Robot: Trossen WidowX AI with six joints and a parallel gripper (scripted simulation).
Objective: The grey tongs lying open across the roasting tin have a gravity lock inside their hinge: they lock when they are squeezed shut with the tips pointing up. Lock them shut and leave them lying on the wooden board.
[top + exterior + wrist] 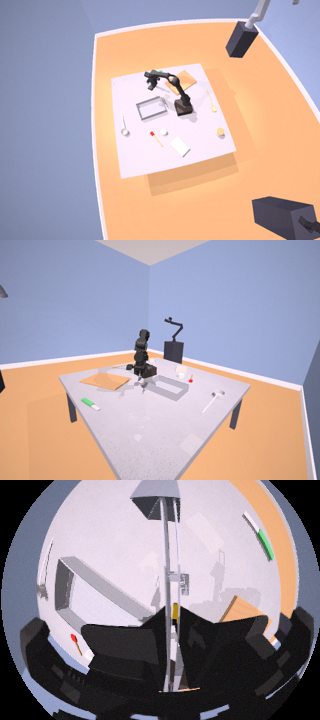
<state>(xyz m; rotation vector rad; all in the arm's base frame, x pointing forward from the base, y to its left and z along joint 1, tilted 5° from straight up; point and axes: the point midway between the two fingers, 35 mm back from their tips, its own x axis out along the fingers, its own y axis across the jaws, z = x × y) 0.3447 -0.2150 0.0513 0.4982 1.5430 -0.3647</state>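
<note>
Right now the wooden board is 35 cm behind my gripper tip, 15 cm to the right of it and 11 cm below it. The rest, counted from my gripper tip: red-headed spatula (56 cm to the left, 12 cm below, 2 cm ahead); grey roasting tin (22 cm to the left, 9 cm below, 5 cm ahead); white block (68 cm to the left, 24 cm behind, 11 cm below).
</note>
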